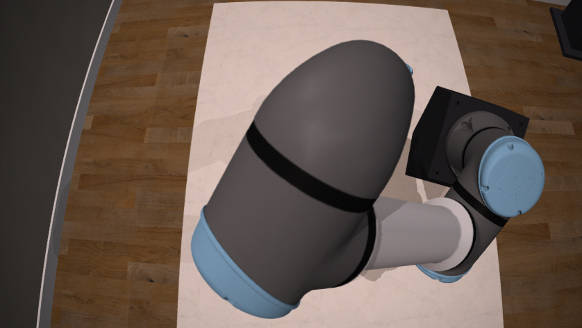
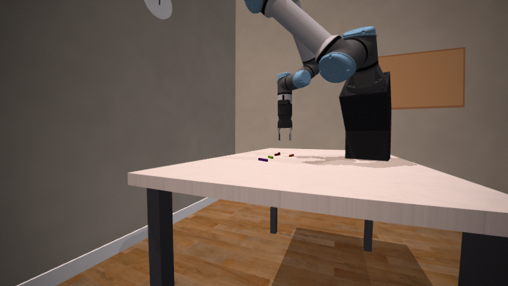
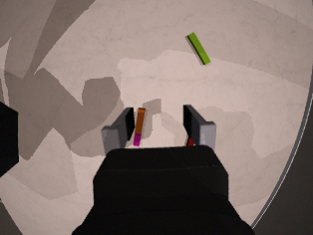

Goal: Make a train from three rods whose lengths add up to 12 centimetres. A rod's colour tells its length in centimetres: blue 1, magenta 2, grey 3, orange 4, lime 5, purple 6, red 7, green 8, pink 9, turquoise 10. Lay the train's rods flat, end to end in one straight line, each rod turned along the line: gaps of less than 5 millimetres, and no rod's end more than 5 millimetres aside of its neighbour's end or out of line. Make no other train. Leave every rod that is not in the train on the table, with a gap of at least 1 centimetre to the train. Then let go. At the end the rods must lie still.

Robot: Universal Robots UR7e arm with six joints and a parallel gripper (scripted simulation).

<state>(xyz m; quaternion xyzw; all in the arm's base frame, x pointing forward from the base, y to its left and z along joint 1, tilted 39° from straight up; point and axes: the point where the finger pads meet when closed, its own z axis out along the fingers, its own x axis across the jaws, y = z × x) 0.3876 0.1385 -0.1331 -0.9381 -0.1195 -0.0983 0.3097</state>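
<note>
The purple rod lies 20 mm ahead of my hand, 200 mm to the left of it and 100 mm below it. The rest, counted from my hand: magenta rod 20 mm behind, 70 mm to the right, 100 mm below; then red rod 70 mm ahead, 70 mm to the right, 100 mm below; then orange rod 20 mm behind, 40 mm to the right, 100 mm below.
</note>
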